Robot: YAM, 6 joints.
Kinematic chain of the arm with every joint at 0, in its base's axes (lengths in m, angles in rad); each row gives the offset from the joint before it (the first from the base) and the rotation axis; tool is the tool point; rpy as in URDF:
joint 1: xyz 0 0 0.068 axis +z
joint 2: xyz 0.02 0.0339 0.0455 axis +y
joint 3: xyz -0.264 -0.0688 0 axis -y
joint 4: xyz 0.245 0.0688 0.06 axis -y
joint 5: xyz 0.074 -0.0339 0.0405 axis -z
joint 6: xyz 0.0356 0 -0.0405 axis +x
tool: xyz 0 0 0 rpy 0 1.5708 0
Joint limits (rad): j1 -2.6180..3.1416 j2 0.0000..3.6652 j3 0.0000..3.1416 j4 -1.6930..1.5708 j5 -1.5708..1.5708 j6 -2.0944..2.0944
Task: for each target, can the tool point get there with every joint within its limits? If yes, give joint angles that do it. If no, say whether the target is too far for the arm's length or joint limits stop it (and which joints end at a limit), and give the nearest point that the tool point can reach.
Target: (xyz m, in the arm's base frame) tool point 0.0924 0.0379 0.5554
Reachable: yes | joints 0.2684 0.8692 1.2197 0.8382 -0.3457 1.7023
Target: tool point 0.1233 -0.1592 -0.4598
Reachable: no: joint limits stop it (at a limit: joint 2) | nearest point 0.1286 -0.1661 -0.3783 | short by 0.082 m
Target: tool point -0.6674 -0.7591 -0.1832
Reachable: no: too far | nearest point -0.4091 -0.4653 -0.0660 | short by 0.408 m
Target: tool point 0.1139 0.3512 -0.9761
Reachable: no: too far | nearest point 0.0906 0.2795 -0.3775 | short by 0.603 m
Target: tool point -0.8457 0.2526 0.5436
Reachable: no: too far | nearest point -0.5558 0.1660 0.3928 | short by 0.338 m
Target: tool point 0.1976 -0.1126 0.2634
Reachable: yes | joints -0.4221 1.0248 0.4900 0.5107 0.6582 0.6756
